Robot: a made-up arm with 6 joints. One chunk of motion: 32 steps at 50 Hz.
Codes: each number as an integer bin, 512 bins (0 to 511) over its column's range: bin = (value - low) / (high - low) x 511, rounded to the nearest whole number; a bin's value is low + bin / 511 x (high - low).
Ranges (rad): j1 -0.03..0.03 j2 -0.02..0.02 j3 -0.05..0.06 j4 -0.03..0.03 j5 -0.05..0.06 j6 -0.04..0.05
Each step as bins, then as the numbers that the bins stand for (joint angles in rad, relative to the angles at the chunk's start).
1 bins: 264 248 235 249 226 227
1 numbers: 0.0010 -0.0006 0.0006 -0.0008 -0.0014 0.0000
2 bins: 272 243 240 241 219 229
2 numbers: 0.0019 -0.0010 0.0017 -0.0017 -0.0029 0.0003
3 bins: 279 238 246 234 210 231
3 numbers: 0.0028 -0.0014 0.0030 -0.0025 -0.0048 0.0007
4 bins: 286 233 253 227 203 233
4 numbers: 0.0036 -0.0018 0.0045 -0.0033 -0.0063 0.0010
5 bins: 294 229 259 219 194 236
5 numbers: 0.0045 -0.0021 0.0058 -0.0043 -0.0082 0.0016
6 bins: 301 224 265 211 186 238
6 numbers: 0.0053 -0.0025 0.0070 -0.0052 -0.0100 0.0019
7 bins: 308 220 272 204 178 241
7 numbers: 0.0062 -0.0028 0.0086 -0.0060 -0.0117 0.0024
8 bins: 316 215 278 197 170 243
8 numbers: 0.0071 -0.0032 0.0098 -0.0069 -0.0134 0.0028
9 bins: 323 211 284 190 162 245
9 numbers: 0.0079 -0.0035 0.0111 -0.0077 -0.0151 0.0032
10 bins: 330 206 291 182 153 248
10 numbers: 0.0087 -0.0039 0.0126 -0.0086 -0.0171 0.0037
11 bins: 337 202 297 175 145 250
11 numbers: 0.0096 -0.0042 0.0139 -0.0095 -0.0188 0.0040
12 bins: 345 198 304 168 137 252
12 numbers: 0.0105 -0.0045 0.0154 -0.0103 -0.0205 0.0044
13 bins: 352 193 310 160 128 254
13 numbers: 0.0113 -0.0049 0.0167 -0.0112 -0.0224 0.0047
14 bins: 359 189 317 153 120 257
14 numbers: 0.0122 -0.0052 0.0182 -0.0120 -0.0242 0.0053
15 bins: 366 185 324 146 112 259
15 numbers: 0.0130 -0.0055 0.0197 -0.0129 -0.0259 0.0056
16 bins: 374 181 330 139 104 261
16 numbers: 0.0139 -0.0058 0.0210 -0.0137 -0.0276 0.0060
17 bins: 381 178 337 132 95 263
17 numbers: 0.0147 -0.0061 0.0225 -0.0145 -0.0295 0.0063
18 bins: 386 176 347 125 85 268
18 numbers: 0.0153 -0.0062 0.0247 -0.0153 -0.0317 0.0072
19 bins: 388 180 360 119 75 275
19 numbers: 0.0156 -0.0059 0.0275 -0.0160 -0.0339 0.0084
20 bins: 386 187 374 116 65 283
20 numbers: 0.0153 -0.0054 0.0305 -0.0164 -0.0360 0.0098
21 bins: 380 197 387 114 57 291
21 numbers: 0.0146 -0.0046 0.0333 -0.0166 -0.0377 0.0113
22 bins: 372 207 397 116 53 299
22 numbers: 0.0137 -0.0038 0.0355 -0.0164 -0.0386 0.0127
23 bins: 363 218 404 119 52 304
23 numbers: 0.0126 -0.0029 0.0370 -0.0160 -0.0388 0.0135
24 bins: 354 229 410 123 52 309
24 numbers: 0.0116 -0.0021 0.0383 -0.0156 -0.0388 0.0144
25 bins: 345 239 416 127 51 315
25 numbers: 0.0105 -0.0013 0.0395 -0.0151 -0.0390 0.0155
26 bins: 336 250 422 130 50 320
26 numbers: 0.0095 -0.0004 0.0408 -0.0147 -0.0392 0.0164
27 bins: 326 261 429 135 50 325
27 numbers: 0.0083 0.0004 0.0423 -0.0141 -0.0392 0.0172
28 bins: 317 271 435 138 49 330
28 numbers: 0.0072 0.0012 0.0436 -0.0138 -0.0395 0.0181
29 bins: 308 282 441 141 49 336
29 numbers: 0.0062 0.0021 0.0449 -0.0134 -0.0395 0.0192
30 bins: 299 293 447 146 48 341
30 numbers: 0.0051 0.0029 0.0462 -0.0129 -0.0397 0.0201
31 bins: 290 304 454 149 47 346
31 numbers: 0.0041 0.0038 0.0477 -0.0125 -0.0399 0.0209
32 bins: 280 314 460 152 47 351
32 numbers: 0.0029 0.0046 0.0490 -0.0122 -0.0399 0.0218
